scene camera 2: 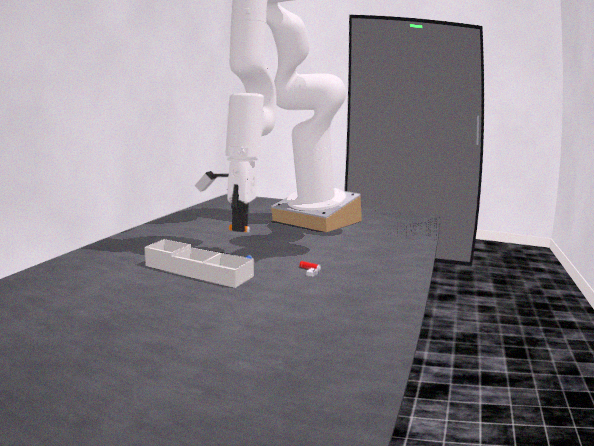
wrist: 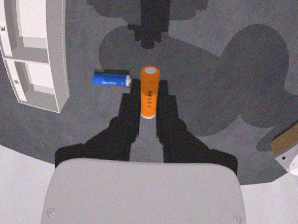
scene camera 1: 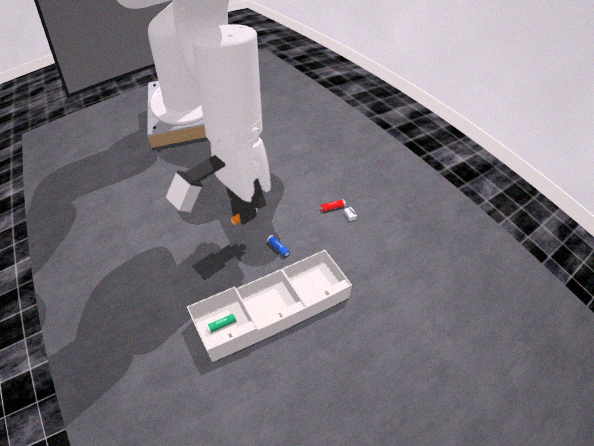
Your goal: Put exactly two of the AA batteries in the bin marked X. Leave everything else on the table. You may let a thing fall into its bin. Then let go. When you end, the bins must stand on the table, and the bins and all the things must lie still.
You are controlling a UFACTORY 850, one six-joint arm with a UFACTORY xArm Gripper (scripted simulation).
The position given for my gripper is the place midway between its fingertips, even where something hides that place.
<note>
In view: my gripper [scene camera 1: 244, 216], a white three-compartment bin row [scene camera 1: 269, 296] and an orange AA battery [wrist: 150, 75].
The white three-compartment bin row shows as well in scene camera 2 [scene camera 2: 222, 269]. My gripper also shows in scene camera 2 [scene camera 2: 239, 230] and in the wrist view [wrist: 149, 92].
</note>
